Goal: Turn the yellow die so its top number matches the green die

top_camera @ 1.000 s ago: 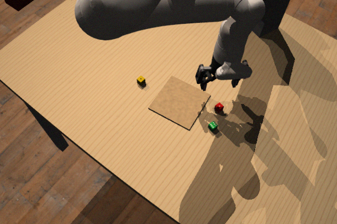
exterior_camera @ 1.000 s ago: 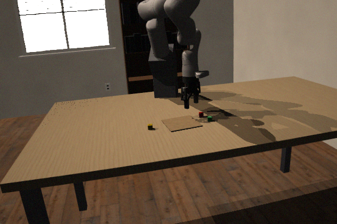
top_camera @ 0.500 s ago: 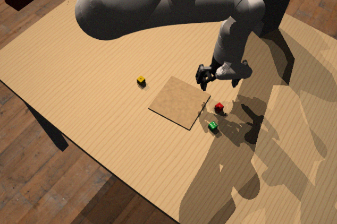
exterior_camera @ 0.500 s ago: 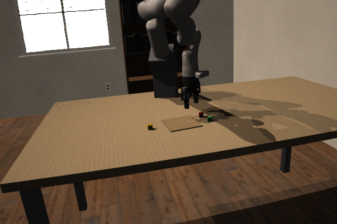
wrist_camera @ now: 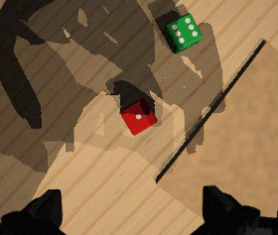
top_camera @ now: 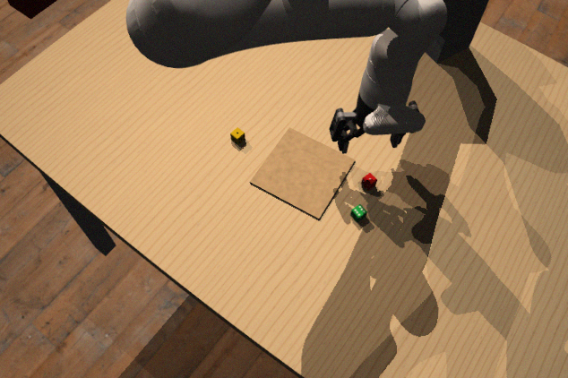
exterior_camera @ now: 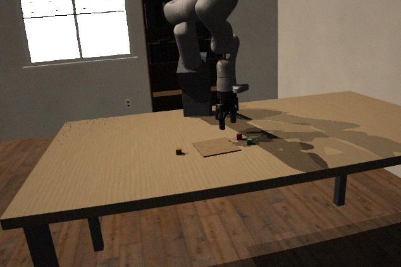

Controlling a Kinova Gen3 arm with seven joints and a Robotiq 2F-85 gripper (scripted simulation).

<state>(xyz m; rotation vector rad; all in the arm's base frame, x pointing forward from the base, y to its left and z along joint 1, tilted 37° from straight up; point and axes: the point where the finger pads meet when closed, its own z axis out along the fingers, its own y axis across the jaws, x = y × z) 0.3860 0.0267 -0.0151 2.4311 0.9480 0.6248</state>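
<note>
Now: hand 4 cm short of the red die, 4 cm above it and 3 cm to the right of it. From my hand the other things lie so: yellow die 23 cm to the right, 7 cm ahead, 4 cm below; then green die 11 cm ahead, 4 cm to the left, 4 cm below; then brown mat 9 cm to the right, 8 cm ahead, 5 cm below.
</note>
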